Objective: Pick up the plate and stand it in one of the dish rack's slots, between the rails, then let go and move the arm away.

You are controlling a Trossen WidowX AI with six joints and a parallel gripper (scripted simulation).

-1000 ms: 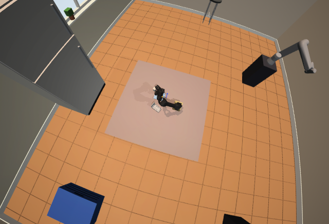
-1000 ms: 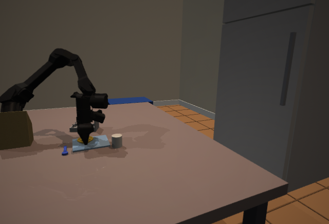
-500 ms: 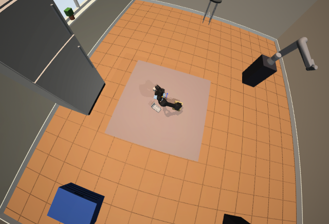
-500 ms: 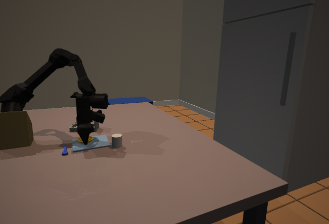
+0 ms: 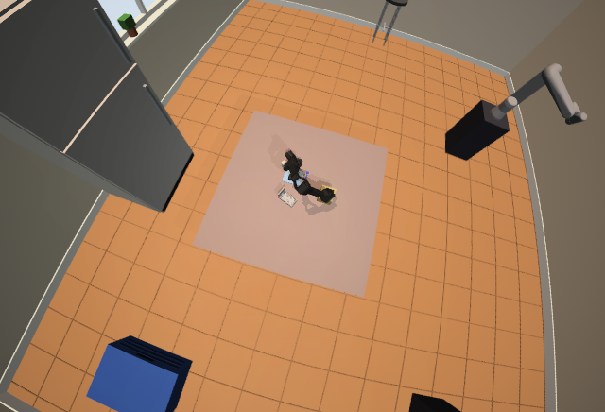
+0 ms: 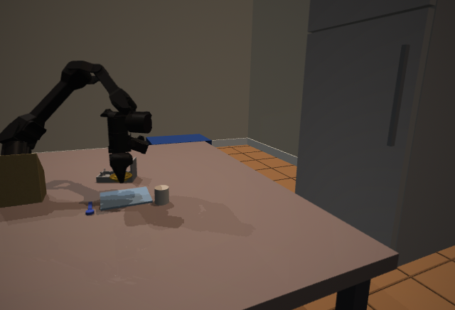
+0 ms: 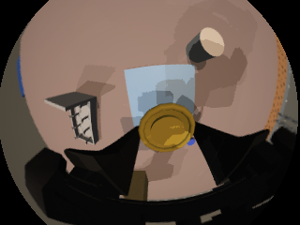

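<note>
Right now my gripper tip is 10 mm past the grey dish rack, 190 mm to the right of it and 40 mm above it. From my gripper tip the other things lie so: light blue mat (10 mm ahead, 60 mm below); blue spoon (90 mm behind, 60 mm to the right, 60 mm below); yellow plate (10 mm above).
</note>
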